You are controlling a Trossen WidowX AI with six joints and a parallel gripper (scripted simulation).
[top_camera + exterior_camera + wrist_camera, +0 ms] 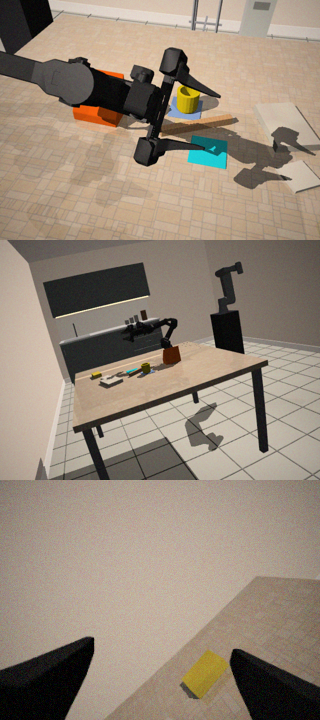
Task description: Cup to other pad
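The cup is 11 cm behind my gripper tip, 37 cm to the left of it and 26 cm below it. Round my gripper tip: light blue pad (11 cm behind, 37 cm to the left, 30 cm below); wooden bar (6 cm behind, 29 cm to the left, 29 cm below); cyan pad (21 cm to the left, 30 cm below).
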